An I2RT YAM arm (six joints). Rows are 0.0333 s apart.
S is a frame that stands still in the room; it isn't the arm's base.
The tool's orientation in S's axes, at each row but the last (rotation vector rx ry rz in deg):
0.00 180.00 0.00
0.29 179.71 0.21
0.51 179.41 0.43
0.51 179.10 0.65
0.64 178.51 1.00
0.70 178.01 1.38
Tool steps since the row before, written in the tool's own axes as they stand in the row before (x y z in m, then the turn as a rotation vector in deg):
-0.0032 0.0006 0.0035 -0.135 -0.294 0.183
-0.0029 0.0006 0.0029 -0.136 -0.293 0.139
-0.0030 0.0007 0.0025 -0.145 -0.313 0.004
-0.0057 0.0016 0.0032 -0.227 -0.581 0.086
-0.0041 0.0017 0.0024 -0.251 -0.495 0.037
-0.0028 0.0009 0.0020 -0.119 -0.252 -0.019
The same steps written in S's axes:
0.0032 0.0006 -0.0035 0.135 -0.294 -0.183
0.0029 0.0006 -0.0029 0.136 -0.293 -0.139
0.0030 0.0007 -0.0025 0.143 -0.314 -0.004
0.0058 0.0016 -0.0031 0.225 -0.582 -0.087
0.0042 0.0017 -0.0023 0.248 -0.496 -0.036
0.0029 0.0009 -0.0019 0.116 -0.253 0.019

